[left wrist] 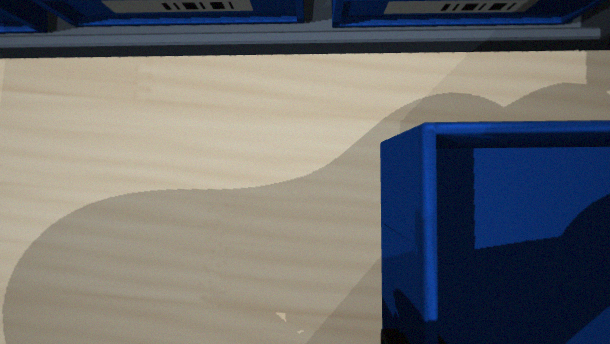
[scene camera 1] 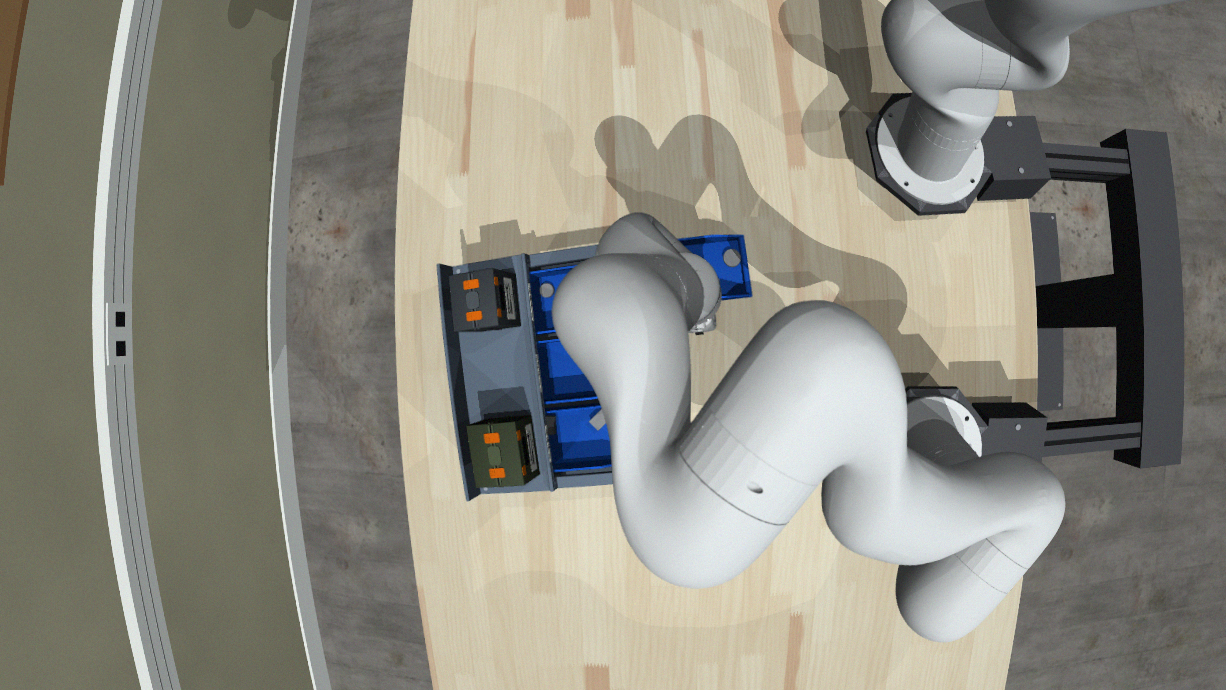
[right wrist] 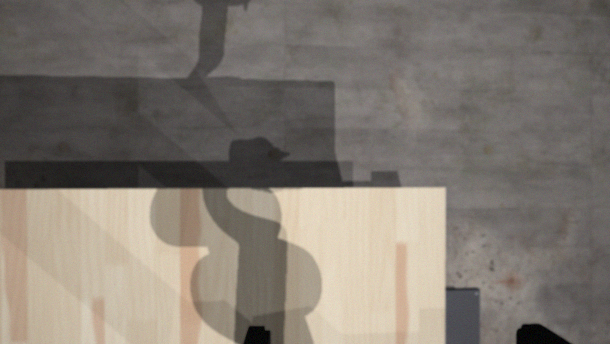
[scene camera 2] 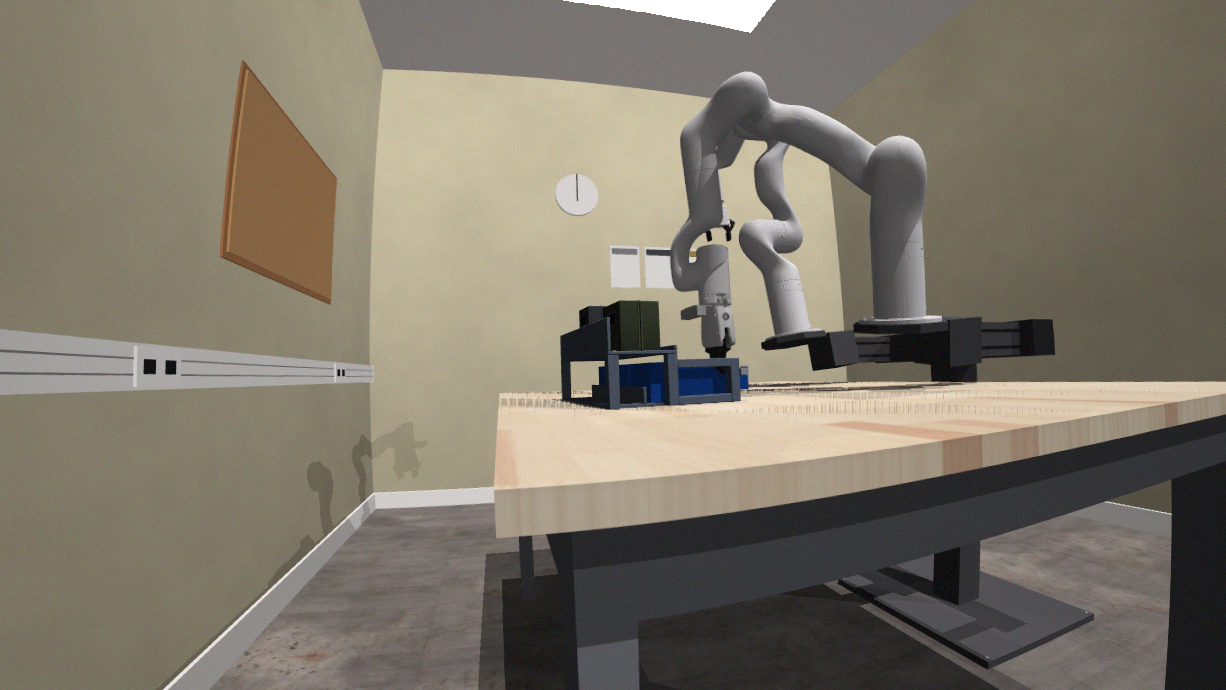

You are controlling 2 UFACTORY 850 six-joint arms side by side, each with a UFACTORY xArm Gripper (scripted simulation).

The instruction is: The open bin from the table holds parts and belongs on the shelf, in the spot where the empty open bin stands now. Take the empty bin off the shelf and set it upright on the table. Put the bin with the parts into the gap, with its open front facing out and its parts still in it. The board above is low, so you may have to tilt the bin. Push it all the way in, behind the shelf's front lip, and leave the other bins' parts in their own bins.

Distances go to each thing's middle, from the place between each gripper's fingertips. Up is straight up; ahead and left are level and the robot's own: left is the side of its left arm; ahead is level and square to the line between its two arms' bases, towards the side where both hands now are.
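Grey shelf (scene camera 2: 592, 342): from my right hand, 81 cm to the left of it, 56 cm below, 56 cm ahead; from my left hand, 23 cm ahead of it, 12 cm to the left of it.
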